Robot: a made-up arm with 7 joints. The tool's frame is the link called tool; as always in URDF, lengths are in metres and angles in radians.
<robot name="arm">
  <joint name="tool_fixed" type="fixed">
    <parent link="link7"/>
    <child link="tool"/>
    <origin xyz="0 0 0" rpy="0 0 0"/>
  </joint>
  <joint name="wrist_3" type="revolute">
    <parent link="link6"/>
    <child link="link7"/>
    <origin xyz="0.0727 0 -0.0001" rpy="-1.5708 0 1.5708"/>
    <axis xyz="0 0 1"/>
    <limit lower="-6.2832" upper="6.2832" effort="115" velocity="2.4"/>
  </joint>
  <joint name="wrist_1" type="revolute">
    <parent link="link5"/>
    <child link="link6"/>
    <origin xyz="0.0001 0 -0.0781" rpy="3.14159 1.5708 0"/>
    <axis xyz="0 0 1"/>
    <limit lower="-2.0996" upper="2.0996" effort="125" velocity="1"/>
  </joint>
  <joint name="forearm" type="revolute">
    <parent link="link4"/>
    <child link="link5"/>
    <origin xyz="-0.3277 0 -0.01" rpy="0 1.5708 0"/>
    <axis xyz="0 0 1"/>
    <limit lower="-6.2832" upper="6.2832" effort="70" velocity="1.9"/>
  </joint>
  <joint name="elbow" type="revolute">
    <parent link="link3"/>
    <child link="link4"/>
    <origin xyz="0 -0.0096 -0.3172" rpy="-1.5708 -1.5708 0"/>
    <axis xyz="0 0 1"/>
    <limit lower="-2.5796" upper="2.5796" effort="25" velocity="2.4"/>
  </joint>
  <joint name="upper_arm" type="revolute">
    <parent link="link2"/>
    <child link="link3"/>
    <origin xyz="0 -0.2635 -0.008" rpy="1.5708 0 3.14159"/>
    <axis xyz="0 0 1"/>
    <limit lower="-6.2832" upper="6.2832" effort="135" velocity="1.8"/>
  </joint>
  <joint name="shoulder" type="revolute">
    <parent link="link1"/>
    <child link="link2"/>
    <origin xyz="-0.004 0 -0.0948" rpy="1.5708 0 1.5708"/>
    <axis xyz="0 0 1"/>
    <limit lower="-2.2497" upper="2.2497" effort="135" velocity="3"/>
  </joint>
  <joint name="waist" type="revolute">
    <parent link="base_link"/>
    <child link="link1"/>
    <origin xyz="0 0 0.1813" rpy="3.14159 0 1.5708"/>
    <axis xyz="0 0 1"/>
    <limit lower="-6.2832" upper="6.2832" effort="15" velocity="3.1"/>
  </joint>
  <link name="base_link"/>
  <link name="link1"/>
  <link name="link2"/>
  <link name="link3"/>
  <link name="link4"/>
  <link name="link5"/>
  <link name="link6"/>
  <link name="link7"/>
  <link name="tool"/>
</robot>
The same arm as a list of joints. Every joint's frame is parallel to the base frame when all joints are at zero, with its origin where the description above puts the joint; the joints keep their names.
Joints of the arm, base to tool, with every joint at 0 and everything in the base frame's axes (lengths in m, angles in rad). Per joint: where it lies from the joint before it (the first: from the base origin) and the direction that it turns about. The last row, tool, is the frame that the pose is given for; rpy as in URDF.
waist: axis -z origin 0 0 0.1813
shoulder: axis +y origin 0 -0.004 0.0948
upper_arm: axis -z origin 0 -0.008 0.2635
elbow: axis +y origin 0 -0.0096 0.3172
forearm: axis -z origin 0 -0.01 0.3277
wrist_1: axis +y origin 0 -0.0001 0.0781
wrist_3: axis -z origin 0 -0.0001 0.0727
tool: origin 0 0 0 rpy 3.1416 0 0
Joint limits (rad, base to tool): -6.2832..6.2832 -2.2497..2.2497 -6.2832..6.2832 -2.5796..2.5796 -6.2832..6.2832 -2.0996..2.0996 -6.2832..6.2832

